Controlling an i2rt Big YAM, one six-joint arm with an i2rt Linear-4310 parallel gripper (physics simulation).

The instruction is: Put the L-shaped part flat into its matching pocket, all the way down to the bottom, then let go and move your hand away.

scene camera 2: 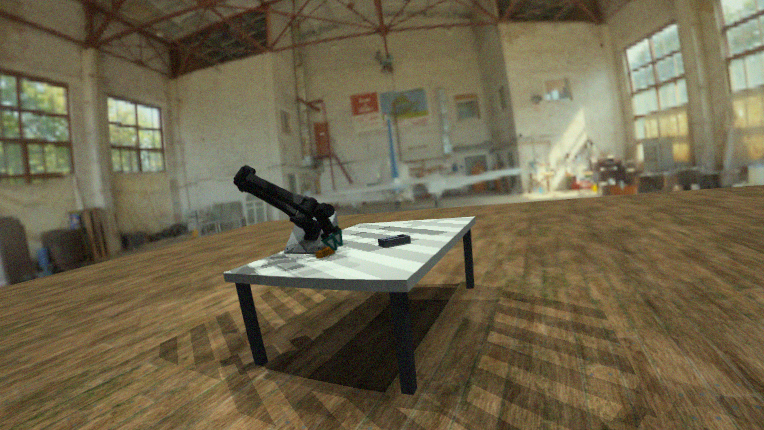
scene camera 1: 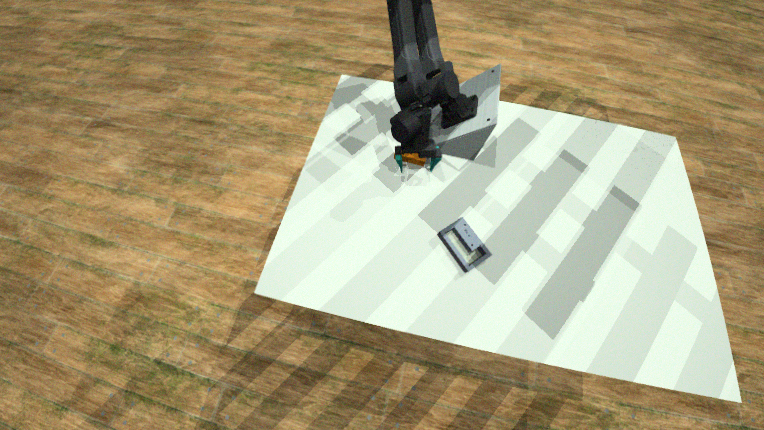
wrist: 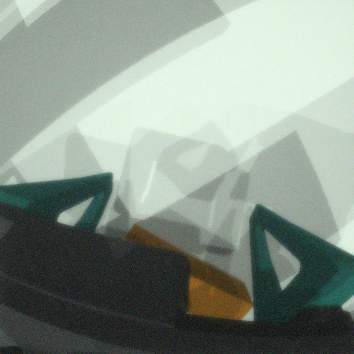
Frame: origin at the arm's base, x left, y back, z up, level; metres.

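Where they show: gripper, fingertip midpoint: (scene camera 2: 339, 248) (scene camera 1: 416, 171) (wrist: 183, 196); arm's base, origin of the base link: (scene camera 2: 314, 231) (scene camera 1: 460, 113).
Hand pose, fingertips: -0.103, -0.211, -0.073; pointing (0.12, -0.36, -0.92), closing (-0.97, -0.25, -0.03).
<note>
Things, the pixels of their top centre, and the offset from my fingertips, as dx, dy, dz. Level surfaces: height alone.
- orange L-shaped part, middle of its top: (wrist: 171, 304) (scene camera 1: 411, 150) (scene camera 2: 322, 249) -0.030, +0.078, +0.001
- white table, its level: dz -0.029
- dark grey pocket block, middle of its top: (scene camera 1: 465, 243) (scene camera 2: 393, 237) +0.188, -0.209, +0.008
The orange L-shaped part (scene camera 1: 413, 158) (scene camera 2: 324, 252) (wrist: 211, 284) lies flat on the white table (scene camera 1: 373, 277) near its far edge. My gripper (scene camera 1: 418, 163) (scene camera 2: 332, 241) (wrist: 183, 196) is open and low over the part, with a green finger on each side of it. The fingers do not touch the part. In the wrist view the gripper body hides most of the part. The dark grey pocket block (scene camera 1: 464, 244) (scene camera 2: 394, 241) sits at the table's middle, well in front and to the right of the gripper. Its recess is empty.
The grey base plate (scene camera 1: 480, 107) of the arm stands at the table's far edge, just behind the gripper. Wooden floor (scene camera 1: 133, 213) surrounds the table.
</note>
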